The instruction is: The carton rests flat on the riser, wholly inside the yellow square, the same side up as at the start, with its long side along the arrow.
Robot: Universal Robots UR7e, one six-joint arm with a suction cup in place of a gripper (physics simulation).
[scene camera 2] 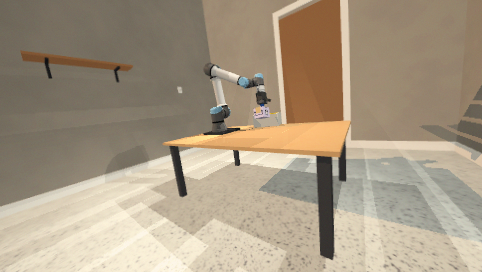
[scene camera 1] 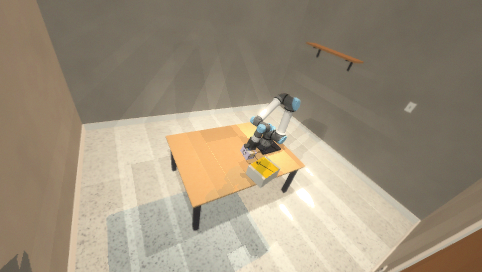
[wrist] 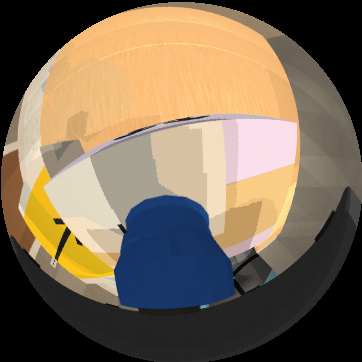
Scene:
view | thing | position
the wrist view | my suction cup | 183, 265
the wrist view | carton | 238, 166
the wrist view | white riser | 34, 205

